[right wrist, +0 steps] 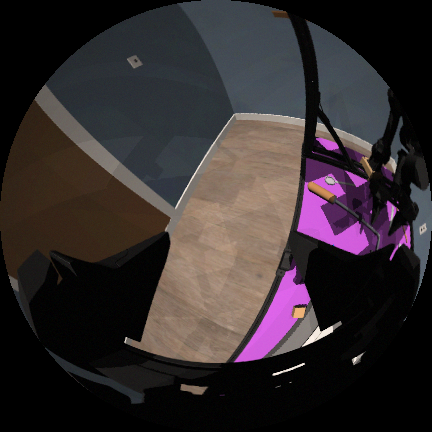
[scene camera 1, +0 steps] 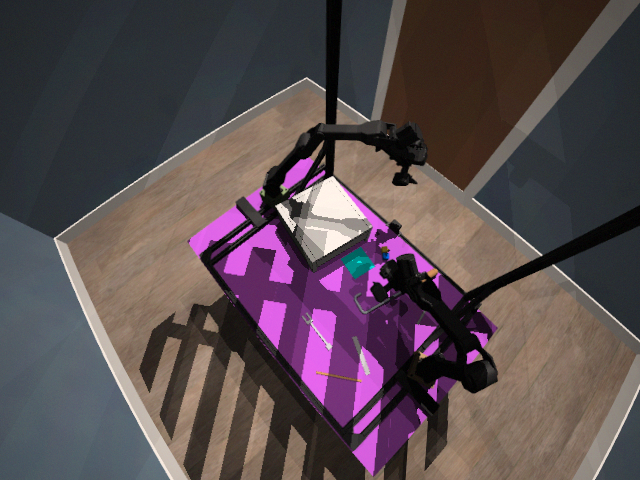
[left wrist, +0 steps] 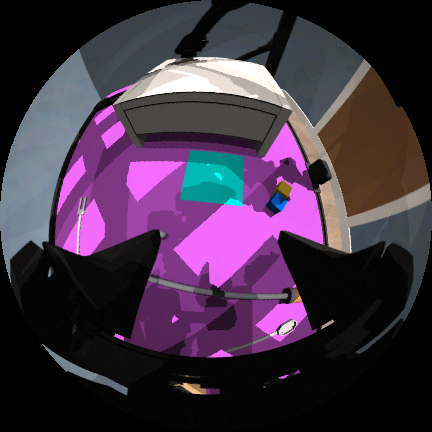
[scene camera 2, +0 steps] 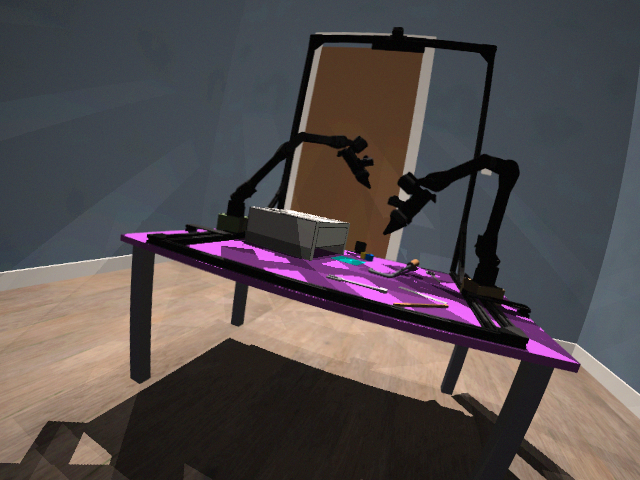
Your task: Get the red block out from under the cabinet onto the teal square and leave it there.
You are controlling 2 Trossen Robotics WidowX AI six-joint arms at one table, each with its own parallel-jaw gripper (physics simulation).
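Places are measured from the left arm's base along level axes (x right, y ahead, z up), in centimetres.
Pixels of known places: left gripper, fingertip midpoint: [right wrist: 380,229] [left wrist: 220,236] [scene camera 2: 386,233]; right gripper, fingertip midpoint: [right wrist: 231,237] [scene camera 1: 420,172] [scene camera 2: 368,185]; left arm's base, origin of the base link: [right wrist: 372,165] [scene camera 1: 425,369] [scene camera 2: 483,283]; right arm's base, origin of the base link: [scene camera 1: 273,190] [scene camera 2: 234,215].
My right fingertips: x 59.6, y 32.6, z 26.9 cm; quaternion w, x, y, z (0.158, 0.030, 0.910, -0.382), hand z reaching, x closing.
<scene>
Ahead of a thing's pixels: the offset from my right fingertips to its middle. "*": to the spot under its first point.
The red block does not show in any view. The pale cabinet @[dx -24.0, dy +28.5, dz -25.2 cm] [scene camera 1: 336,206] [scene camera 2: 281,232] [left wrist: 200,117] stands on the table, with a dark low gap under its front. The teal square @[* dx -30.4, dy +8.7, dz -31.9 cm] [scene camera 1: 356,260] [scene camera 2: 348,260] [left wrist: 212,175] lies flat in front of that gap, with no block visible on it. My left gripper [scene camera 2: 385,232] [left wrist: 220,236] is open and empty, raised above the table on the side of the teal square away from the cabinet. My right gripper [scene camera 2: 369,186] [right wrist: 231,237] is open and empty, held high beyond the far table edge. The space under the cabinet is mostly hidden.
A blue block @[dx -23.3, dy -2.0, dz -30.8 cm] [scene camera 1: 386,256] [left wrist: 277,203] and a yellow block @[dx -20.7, dy -0.4, dz -30.8 cm] [scene camera 1: 384,249] [left wrist: 284,189] sit beside the teal square. A grey hooked rod @[dx -33.1, dy -11.2, dz -30.7 cm] [scene camera 1: 367,311] [left wrist: 260,296] with an orange handle lies below my left gripper. A fork @[dx -64.9, dy +10.0, dz -31.7 cm] [scene camera 1: 317,330] and a brown stick @[dx -76.1, dy -5.2, dz -31.7 cm] [scene camera 1: 338,376] lie nearer the front.
</scene>
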